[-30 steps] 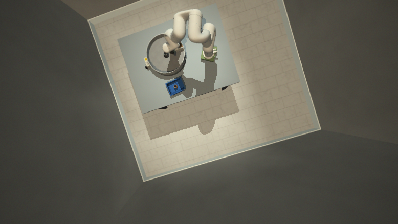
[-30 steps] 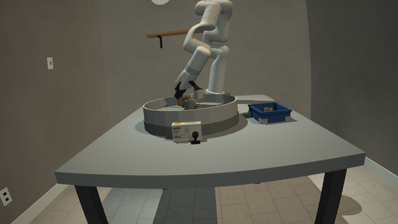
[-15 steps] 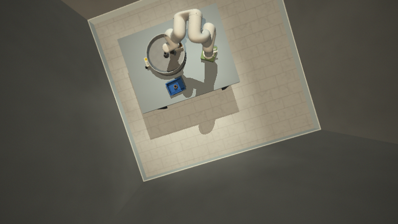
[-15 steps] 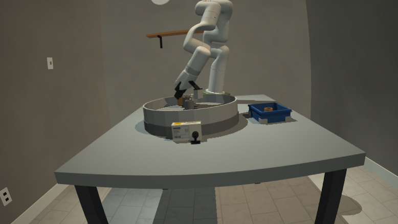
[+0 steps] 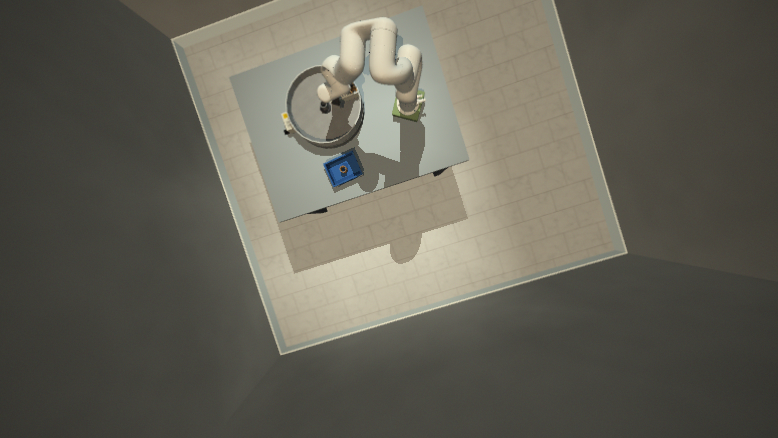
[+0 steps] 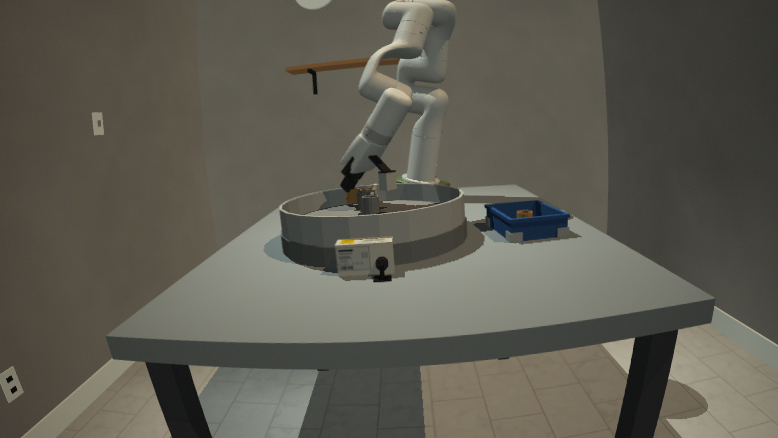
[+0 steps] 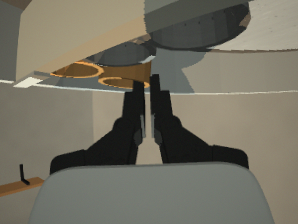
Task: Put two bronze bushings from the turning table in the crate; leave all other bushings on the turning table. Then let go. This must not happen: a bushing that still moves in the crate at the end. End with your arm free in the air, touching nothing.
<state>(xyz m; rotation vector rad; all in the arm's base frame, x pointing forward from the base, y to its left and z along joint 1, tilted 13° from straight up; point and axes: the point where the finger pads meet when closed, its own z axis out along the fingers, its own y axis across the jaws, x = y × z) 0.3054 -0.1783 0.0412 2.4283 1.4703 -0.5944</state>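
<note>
My gripper is now 44 cm to the right of the blue crate, 13 cm short of it and 9 cm above it.
</note>
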